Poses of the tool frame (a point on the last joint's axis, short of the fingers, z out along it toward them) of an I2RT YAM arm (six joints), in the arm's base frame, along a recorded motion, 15 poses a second.
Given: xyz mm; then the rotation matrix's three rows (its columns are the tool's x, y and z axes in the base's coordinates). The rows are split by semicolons.
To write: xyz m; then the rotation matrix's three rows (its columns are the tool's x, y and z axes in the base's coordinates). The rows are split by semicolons. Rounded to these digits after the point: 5 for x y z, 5 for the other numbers.
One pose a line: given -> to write
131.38, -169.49, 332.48; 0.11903, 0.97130, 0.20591; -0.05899, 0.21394, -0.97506; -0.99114, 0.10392, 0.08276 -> 0.13138, -0.16949, 0.33248; 0.11903, 0.97130, 0.20591; -0.05899, 0.21394, -0.97506; -0.99114, 0.10392, 0.08276
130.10, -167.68, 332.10; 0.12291, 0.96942, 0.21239; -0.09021, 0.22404, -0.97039; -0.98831, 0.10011, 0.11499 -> 0.13010, -0.16768, 0.33210; 0.12291, 0.96942, 0.21239; -0.09021, 0.22404, -0.97039; -0.98831, 0.10011, 0.11499
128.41, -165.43, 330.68; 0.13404, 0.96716, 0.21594; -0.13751, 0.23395, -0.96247; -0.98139, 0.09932, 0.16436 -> 0.12841, -0.16543, 0.33068; 0.13404, 0.96716, 0.21594; -0.13751, 0.23395, -0.96247; -0.98139, 0.09932, 0.16436
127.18, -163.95, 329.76; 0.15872, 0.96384, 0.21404; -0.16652, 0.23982, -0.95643; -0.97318, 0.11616, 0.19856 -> 0.12718, -0.16395, 0.32976; 0.15872, 0.96384, 0.21404; -0.16652, 0.23982, -0.95643; -0.97318, 0.11616, 0.19856
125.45, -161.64, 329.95; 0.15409, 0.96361, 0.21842; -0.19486, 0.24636, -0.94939; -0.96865, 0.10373, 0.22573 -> 0.12545, -0.16164, 0.32995; 0.15409, 0.96361, 0.21842; -0.19486, 0.24636, -0.94939; -0.96865, 0.10373, 0.22573
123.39, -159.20, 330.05; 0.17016, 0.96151, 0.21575; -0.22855, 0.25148, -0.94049; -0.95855, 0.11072, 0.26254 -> 0.12339, -0.15920, 0.33005; 0.17016, 0.96151, 0.21575; -0.22855, 0.25148, -0.94049; -0.95855, 0.11072, 0.26254
